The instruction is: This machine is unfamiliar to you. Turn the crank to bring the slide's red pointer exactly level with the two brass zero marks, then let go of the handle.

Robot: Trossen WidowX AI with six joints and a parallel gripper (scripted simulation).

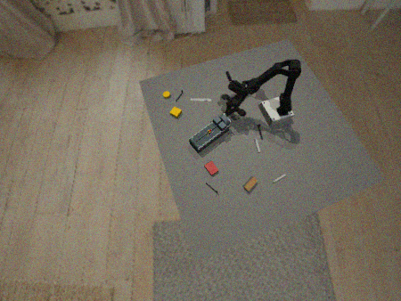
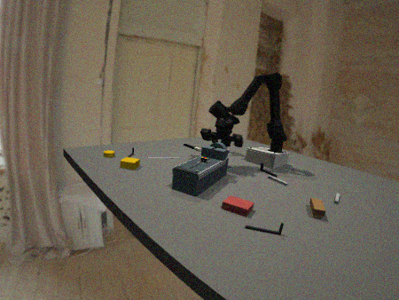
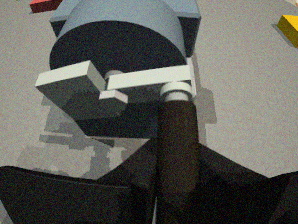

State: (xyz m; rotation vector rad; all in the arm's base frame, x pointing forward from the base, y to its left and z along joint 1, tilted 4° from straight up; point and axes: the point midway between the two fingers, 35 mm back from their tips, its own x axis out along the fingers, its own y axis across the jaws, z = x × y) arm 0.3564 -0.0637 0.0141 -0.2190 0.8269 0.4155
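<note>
Right now the dark handle is 20 mm behind my gripper tip, 10 mm to the right of it and 30 mm above it. From my gripper tip the other things lie so: red pointer: 130 mm ahead, 90 mm to the left, 10 mm above; yellow block: 320 mm ahead, 130 mm to the right, 60 mm below; red block: 170 mm ahead, 310 mm to the left, 60 mm below.
</note>
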